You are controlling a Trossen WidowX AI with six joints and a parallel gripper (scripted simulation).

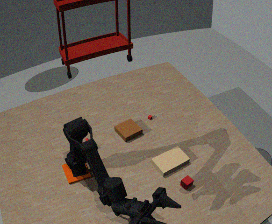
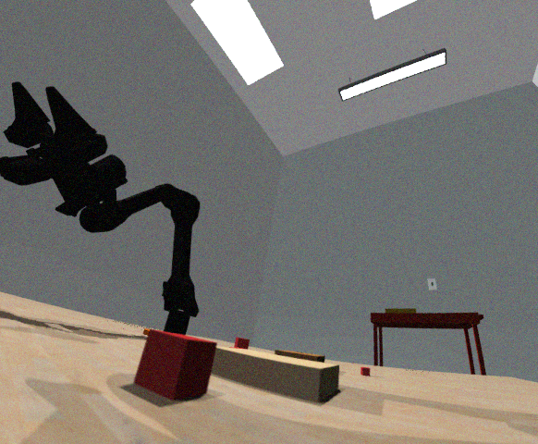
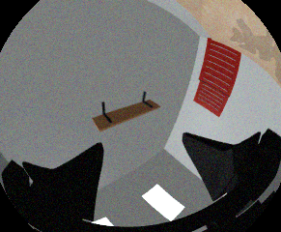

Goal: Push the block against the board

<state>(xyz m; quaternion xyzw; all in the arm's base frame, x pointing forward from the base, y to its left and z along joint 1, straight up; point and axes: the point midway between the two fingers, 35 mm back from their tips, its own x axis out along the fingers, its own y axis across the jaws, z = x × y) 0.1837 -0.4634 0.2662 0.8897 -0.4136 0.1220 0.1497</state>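
My gripper tip is 650 mm to the right of the brown square block, 280 mm above it and 90 mm short of it. From my gripper tip the other things lie so: tiny red cube: 700 mm to the left, 280 mm below, 230 mm ahead; then beige board: 390 mm to the left, 280 mm below, 200 mm ahead; then red bar: 630 mm to the left, 280 mm below, 110 mm behind.
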